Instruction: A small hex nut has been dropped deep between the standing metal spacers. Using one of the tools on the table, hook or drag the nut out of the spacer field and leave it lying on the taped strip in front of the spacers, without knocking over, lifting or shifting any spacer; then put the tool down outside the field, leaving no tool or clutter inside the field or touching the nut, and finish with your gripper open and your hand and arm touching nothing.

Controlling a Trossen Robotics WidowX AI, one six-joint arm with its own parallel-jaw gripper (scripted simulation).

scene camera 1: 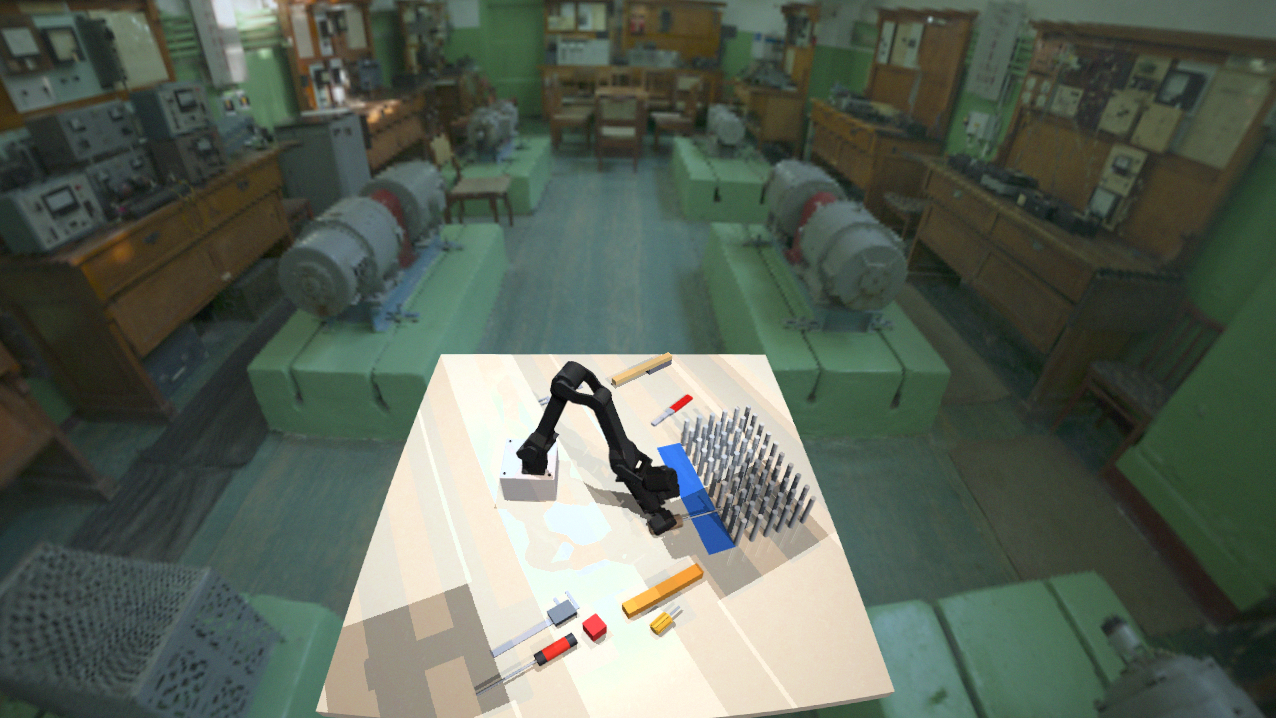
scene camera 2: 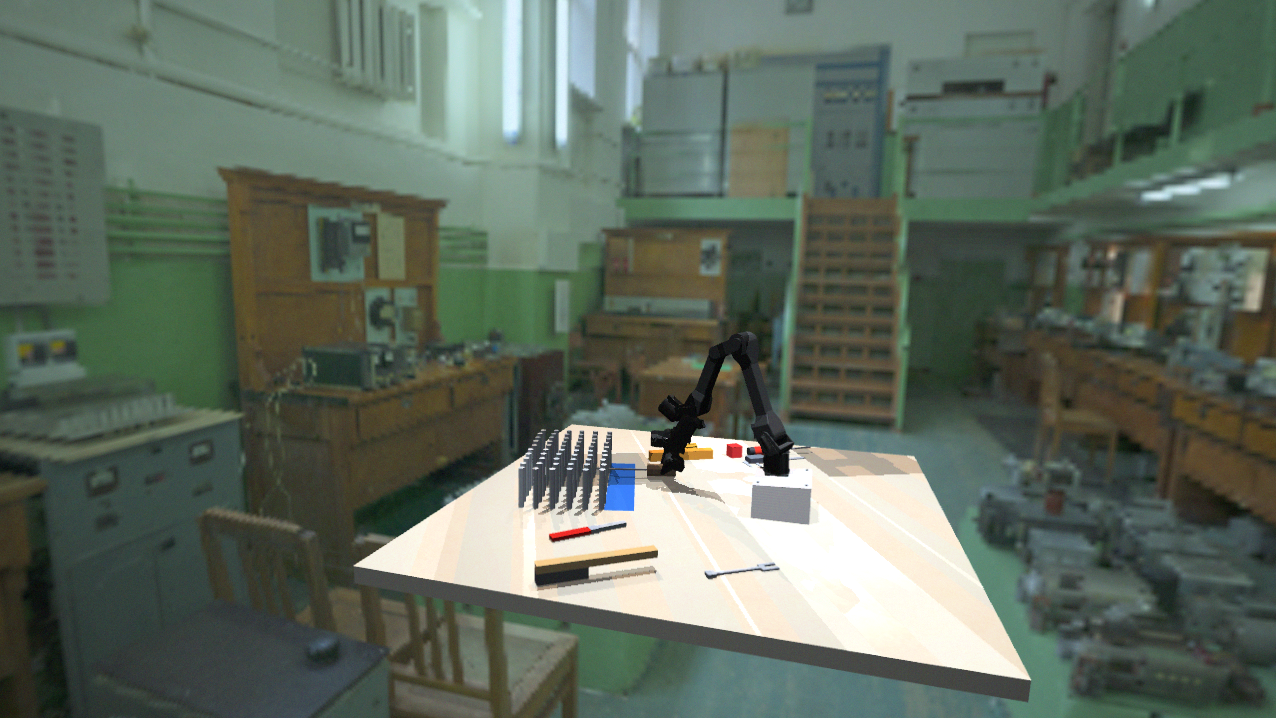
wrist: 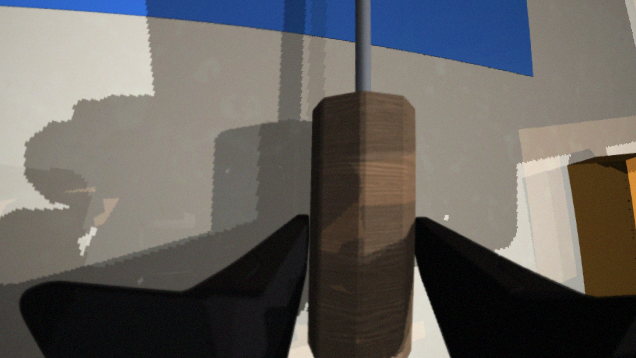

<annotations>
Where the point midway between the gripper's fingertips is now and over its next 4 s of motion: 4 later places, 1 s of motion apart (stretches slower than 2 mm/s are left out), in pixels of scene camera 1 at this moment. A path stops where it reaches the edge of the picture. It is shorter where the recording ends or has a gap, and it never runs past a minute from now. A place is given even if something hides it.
My gripper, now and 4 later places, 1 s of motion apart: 665,524; 657,527; 649,528; 643,529; 634,528
</annotations>
